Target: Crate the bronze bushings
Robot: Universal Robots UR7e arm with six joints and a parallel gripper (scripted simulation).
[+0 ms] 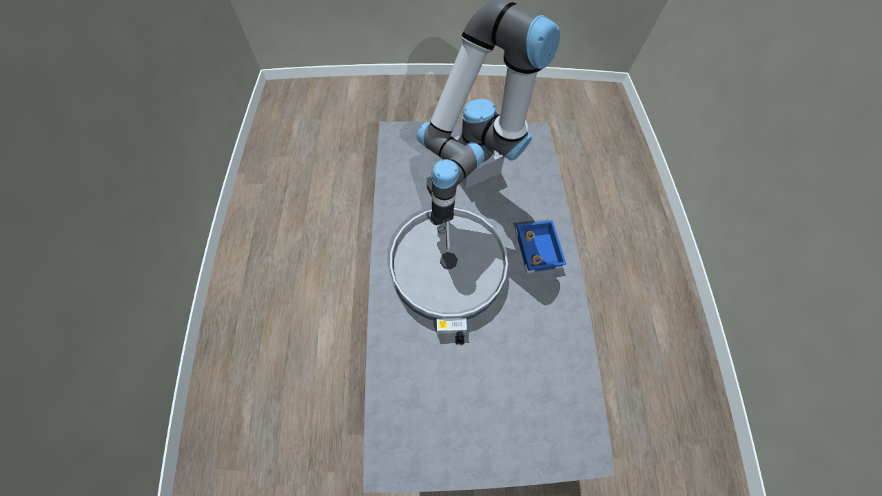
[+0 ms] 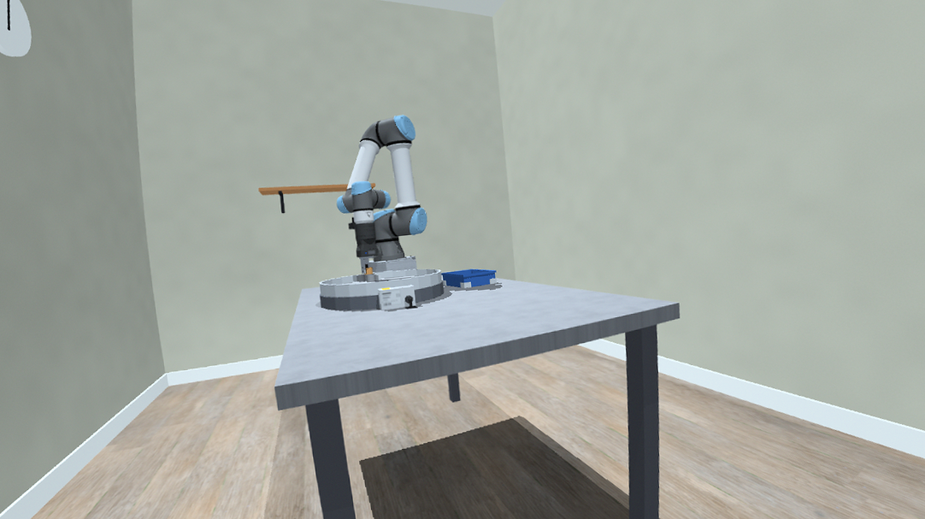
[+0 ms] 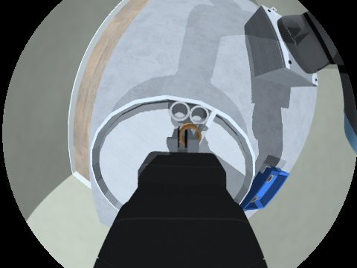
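Now: hand 7 cm short of the blue crate, 39 cm to the right of it and 8 cm above it. Also, from my hand: round turning table (15 cm ahead, 4 cm to the left, 5 cm below).
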